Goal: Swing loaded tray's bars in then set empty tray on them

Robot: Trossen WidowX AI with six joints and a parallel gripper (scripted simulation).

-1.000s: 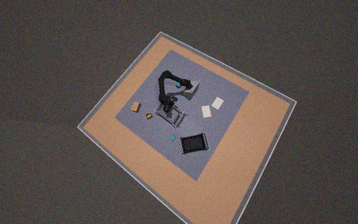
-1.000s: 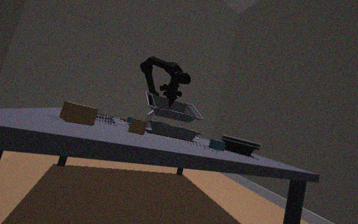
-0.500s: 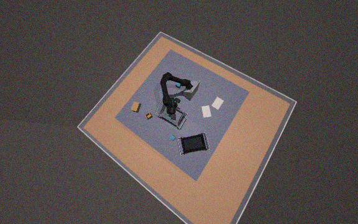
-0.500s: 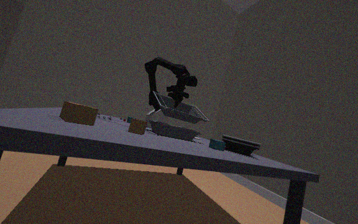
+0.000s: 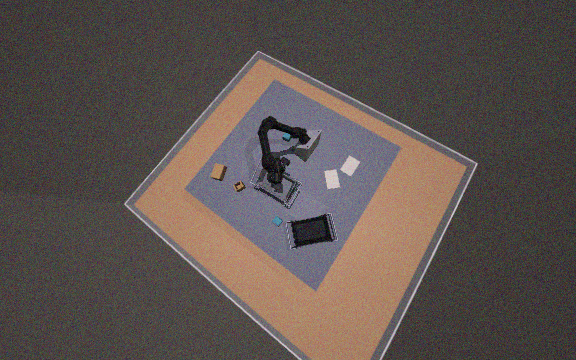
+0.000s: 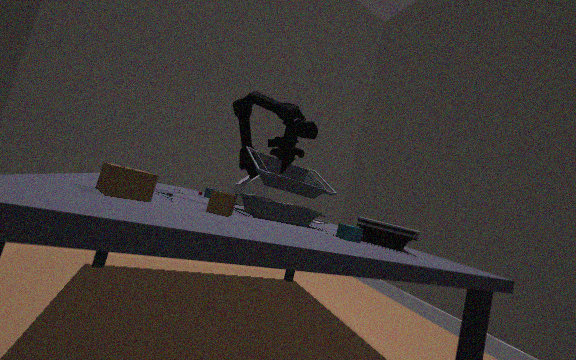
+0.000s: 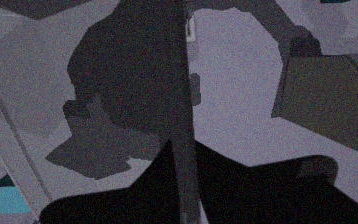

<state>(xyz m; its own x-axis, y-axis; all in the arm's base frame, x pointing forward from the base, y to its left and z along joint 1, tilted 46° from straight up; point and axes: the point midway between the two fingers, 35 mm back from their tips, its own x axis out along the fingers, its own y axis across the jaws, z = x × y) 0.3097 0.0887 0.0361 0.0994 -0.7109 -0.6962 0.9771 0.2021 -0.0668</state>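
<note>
Now: gripper tip 8 cm short of the grey tray and 2 cm to the right of it.
</note>
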